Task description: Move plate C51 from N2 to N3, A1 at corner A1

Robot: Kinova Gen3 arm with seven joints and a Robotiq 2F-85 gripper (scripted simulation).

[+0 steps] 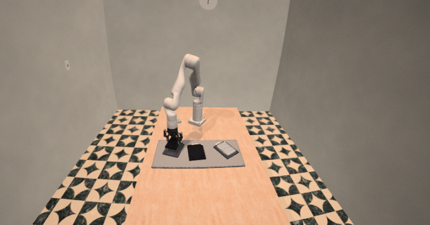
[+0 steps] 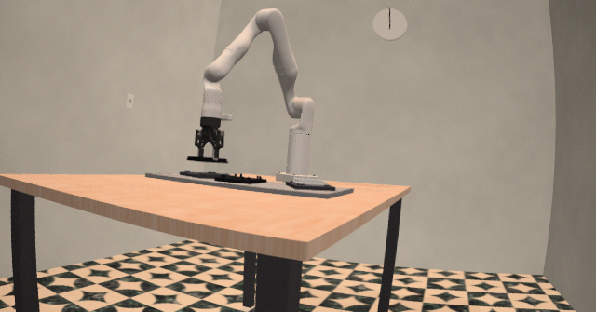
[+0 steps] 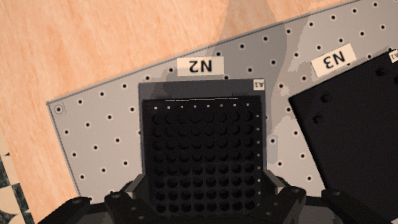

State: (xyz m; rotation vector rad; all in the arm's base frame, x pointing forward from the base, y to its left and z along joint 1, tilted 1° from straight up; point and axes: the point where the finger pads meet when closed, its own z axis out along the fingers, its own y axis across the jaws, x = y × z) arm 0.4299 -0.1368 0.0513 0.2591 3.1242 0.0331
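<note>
The landing nest N3 is 17 cm to the left of my hand, 7 cm below it and 2 cm ahead of it. The rest, counted from my hand: plate C51: 1 cm below; then plate nest N2: 7 cm below; then A1 mark: 7 cm to the left, 7 cm behind, 6 cm below.
</note>
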